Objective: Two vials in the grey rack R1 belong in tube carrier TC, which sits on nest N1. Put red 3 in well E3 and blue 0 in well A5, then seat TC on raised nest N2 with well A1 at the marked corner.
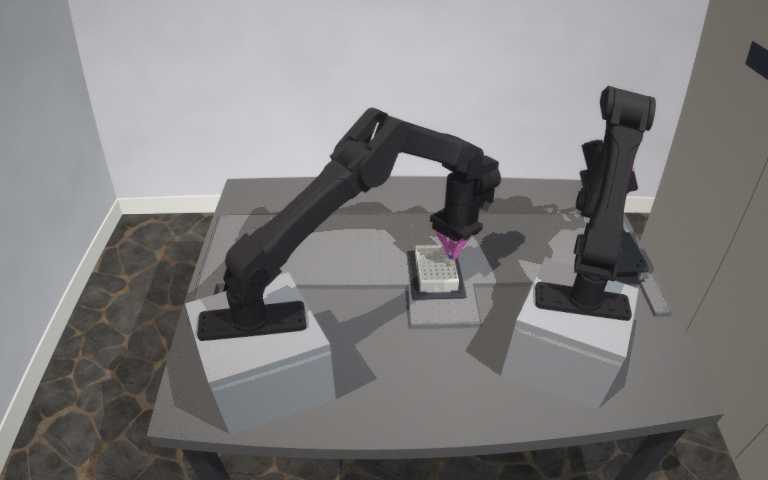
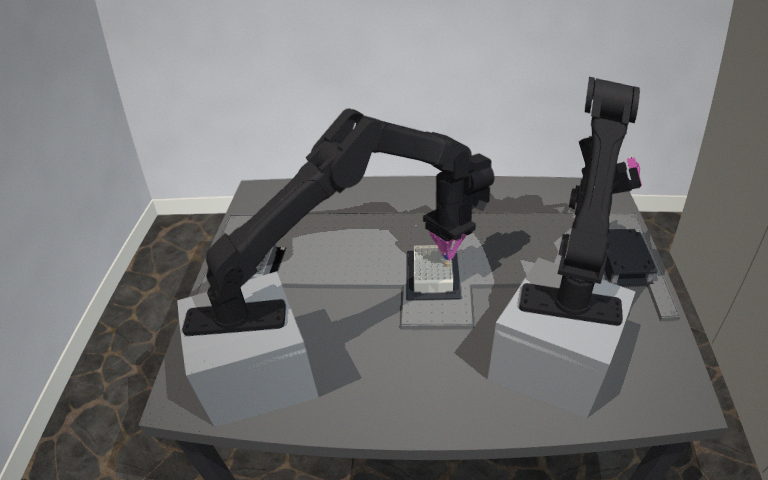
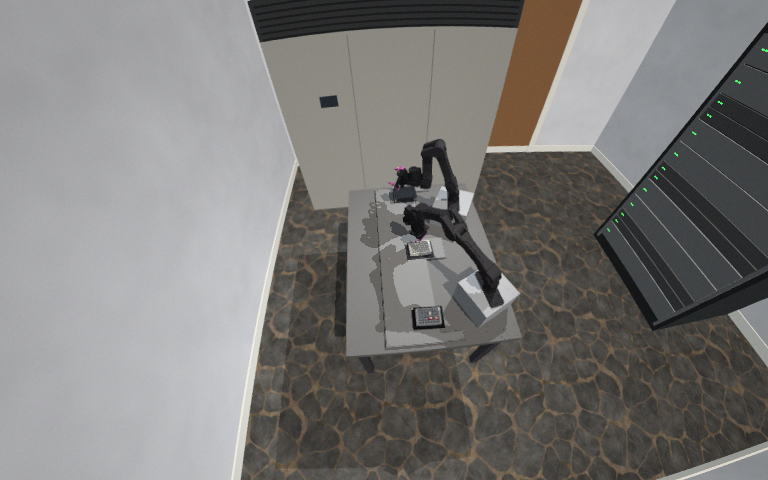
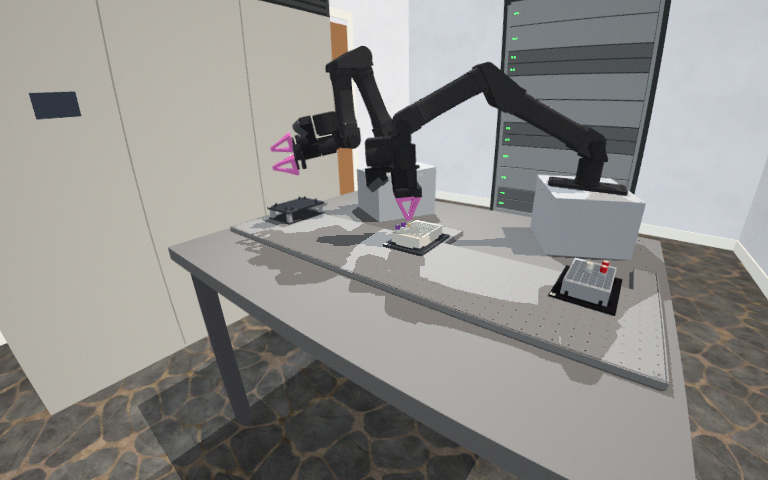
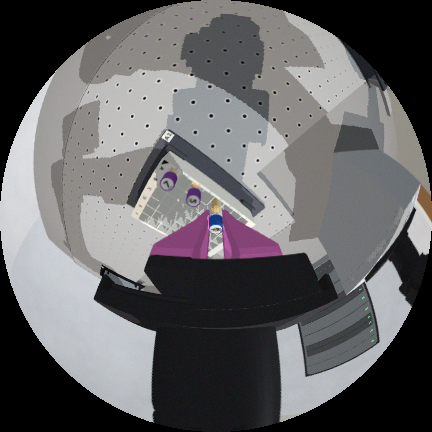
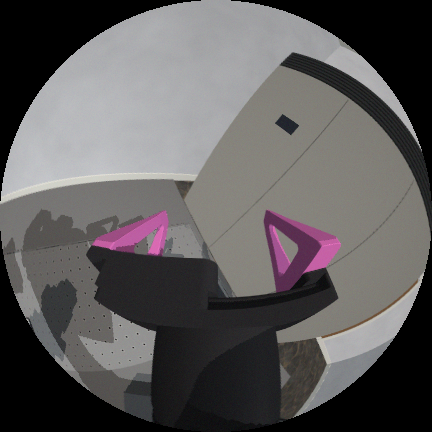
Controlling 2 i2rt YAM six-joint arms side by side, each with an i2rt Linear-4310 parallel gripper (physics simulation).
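Places are measured from the left arm's base along level axes (x ahead, y left, z up), in centimetres.
Where they show: left gripper, fingertip midpoint: (image 1: 452, 257) (image 2: 448, 257) (image 3: 419, 240) (image 4: 408, 219) (image 5: 215, 214); right gripper, fingertip midpoint: (image 2: 621, 169) (image 3: 391, 176) (image 4: 271, 158) (image 6: 215, 215); left arm's base, link origin: (image 1: 251, 322) (image 2: 234, 319) (image 3: 489, 288) (image 4: 585, 187); right arm's base, link origin: (image 1: 583, 303) (image 2: 571, 306) (image 3: 453, 200) (image 5: 395, 241).
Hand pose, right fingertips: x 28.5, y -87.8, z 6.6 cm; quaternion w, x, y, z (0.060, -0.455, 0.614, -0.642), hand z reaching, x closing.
Note:
Each offset is from my right fingertips to the top centre of the thing. Level surfaces: height alone.
My left gripper (image 1: 451, 255) (image 2: 449, 255) (image 4: 407, 217) (image 5: 215, 214) is shut on the blue-capped vial 0 @[dx -6.7, dy +44.2, dz -14.5 cm] (image 5: 215, 223), upright over a well at the edge of the white tube carrier TC @[dx -5.6, dy +47.3, dz -17.8 cm] (image 1: 438, 285) (image 2: 433, 286) (image 4: 411, 242). Its amber lower part shows at the well; its depth is unclear. TC stands on dark nest N1 @[dx -5.5, dy +47.3, dz -20.3 cm] (image 1: 416, 289) (image 5: 210, 169). Purple vials 7 @[dx -1.3, dy +43.4, dz -16.0 cm] (image 5: 168, 181) and 5 @[dx -3.9, dy +43.7, dz -16.0 cm] (image 5: 193, 197) stand in TC's same edge row. The red-capped vial @[dx +2.5, dy +91.7, dz -16.2 cm] (image 4: 604, 266) stands in grey rack R1 @[dx +2.8, dy +89.6, dz -18.1 cm] (image 3: 428, 316) (image 4: 586, 289). My right gripper (image 4: 275, 157) (image 6: 215, 215) is open and empty, high near raised nest N2 @[dx -9.5, dy -1.1, dz -16.3 cm] (image 2: 630, 254) (image 4: 297, 207).
A pale-capped vial @[dx +2.0, dy +89.0, dz -16.2 cm] (image 4: 589, 264) also stands in R1. White pedestals carry the left arm (image 1: 271, 373) (image 4: 589, 226) and the right arm (image 1: 566, 353). A perforated plate @[dz -21.5 cm] (image 4: 481, 283) lies under the nests and the rack. A tall cabinet (image 4: 169, 141) stands beside the table beyond N2.

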